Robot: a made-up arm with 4 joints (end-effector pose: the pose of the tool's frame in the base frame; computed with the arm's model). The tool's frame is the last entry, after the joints.
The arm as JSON. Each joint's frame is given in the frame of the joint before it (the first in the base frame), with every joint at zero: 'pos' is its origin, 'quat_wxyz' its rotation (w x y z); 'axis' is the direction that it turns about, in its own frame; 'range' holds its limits. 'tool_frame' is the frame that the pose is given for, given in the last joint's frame.
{
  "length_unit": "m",
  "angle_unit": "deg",
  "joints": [
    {
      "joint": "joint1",
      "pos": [
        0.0,
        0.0,
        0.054
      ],
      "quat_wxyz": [
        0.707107,
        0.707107,
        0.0,
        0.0
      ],
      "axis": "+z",
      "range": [
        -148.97,
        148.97
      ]
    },
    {
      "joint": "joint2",
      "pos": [
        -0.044,
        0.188,
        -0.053
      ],
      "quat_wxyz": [
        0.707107,
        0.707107,
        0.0,
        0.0
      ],
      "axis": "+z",
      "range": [
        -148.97,
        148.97
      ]
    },
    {
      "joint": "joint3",
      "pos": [
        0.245,
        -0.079,
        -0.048
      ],
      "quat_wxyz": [
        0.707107,
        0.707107,
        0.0,
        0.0
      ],
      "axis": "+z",
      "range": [
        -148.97,
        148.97
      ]
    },
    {
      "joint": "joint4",
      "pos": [
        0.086,
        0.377,
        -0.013
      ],
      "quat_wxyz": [
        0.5,
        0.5,
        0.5,
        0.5
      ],
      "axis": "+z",
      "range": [
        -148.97,
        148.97
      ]
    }
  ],
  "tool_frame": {
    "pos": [
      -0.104,
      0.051,
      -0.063
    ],
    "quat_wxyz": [
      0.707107,
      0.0,
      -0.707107,
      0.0
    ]
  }
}
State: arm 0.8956 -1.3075 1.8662 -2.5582
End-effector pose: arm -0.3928 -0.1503 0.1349 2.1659 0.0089 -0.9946
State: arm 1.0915 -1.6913 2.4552 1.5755
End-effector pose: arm -0.4245 0.0777 0.2651 -0.3168 0.3917 -0.8379
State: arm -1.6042 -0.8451 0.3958 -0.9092
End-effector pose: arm -0.0958 0.2693 0.1492 -0.0168 1.2840 1.5186
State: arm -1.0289 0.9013 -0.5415 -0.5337
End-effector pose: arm 0.1618 -0.1802 -0.2550 -1.1475 0.6326 -0.5219
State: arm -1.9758 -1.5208 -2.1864 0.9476
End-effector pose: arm 0.3929 0.5091 -0.0791 2.2199 -0.5688 -0.6805
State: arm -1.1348 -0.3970 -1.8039 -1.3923
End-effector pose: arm 0.5205 0.4630 -0.2277 -0.9383 -0.5499 -0.4045
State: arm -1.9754 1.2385 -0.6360 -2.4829
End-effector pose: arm -0.2204 -0.4423 -0.0925 2.0604 -0.8065 -1.1259
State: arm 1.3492 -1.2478 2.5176 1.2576
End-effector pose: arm -0.4542 0.0979 0.1453 -0.0911 0.5024 -0.9015
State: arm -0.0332 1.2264 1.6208 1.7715
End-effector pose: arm -0.1146 0.1348 0.2883 2.1190 0.2103 -2.2203
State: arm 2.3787 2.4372 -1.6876 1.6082
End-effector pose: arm 0.1590 -0.2858 -0.5093 -0.2862 2.2176 1.0181
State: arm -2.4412 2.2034 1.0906 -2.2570
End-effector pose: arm -0.1192 0.1244 -0.0371 0.3788 -1.9457 -0.2443
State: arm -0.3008 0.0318 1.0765 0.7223
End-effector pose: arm 0.0071 0.0878 0.1459 0.6154 1.3024 -0.5267
